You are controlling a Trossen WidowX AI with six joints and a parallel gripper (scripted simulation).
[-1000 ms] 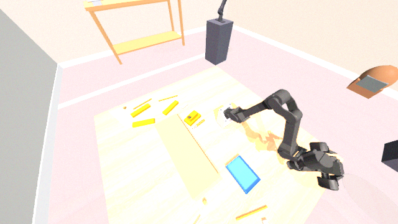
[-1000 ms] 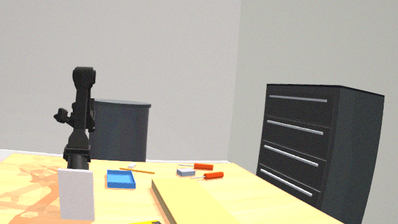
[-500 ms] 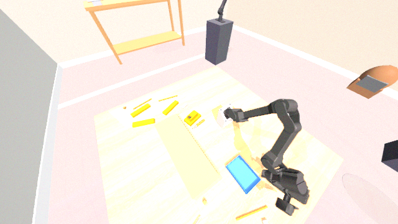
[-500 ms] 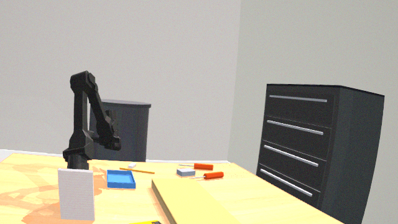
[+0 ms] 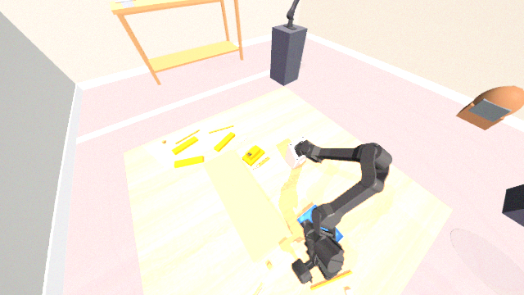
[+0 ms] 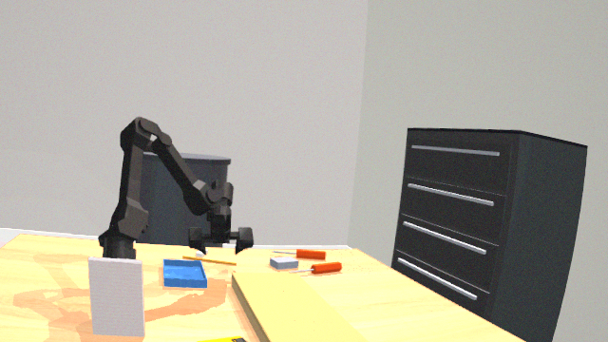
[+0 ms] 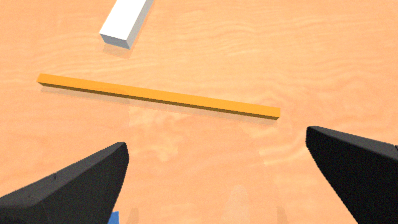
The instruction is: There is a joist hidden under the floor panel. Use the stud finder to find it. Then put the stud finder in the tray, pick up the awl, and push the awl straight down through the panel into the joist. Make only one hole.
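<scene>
My gripper tip is now 120 mm past the yellow stud finder and 590 mm to the left of it. From my gripper tip the other things lie so: awl: 120 mm behind, 520 mm to the right, 40 mm below; then grey block: 210 mm ahead, 10 mm to the right, 30 mm below; then blue tray: 130 mm behind, 100 mm to the right, 30 mm below.
</scene>
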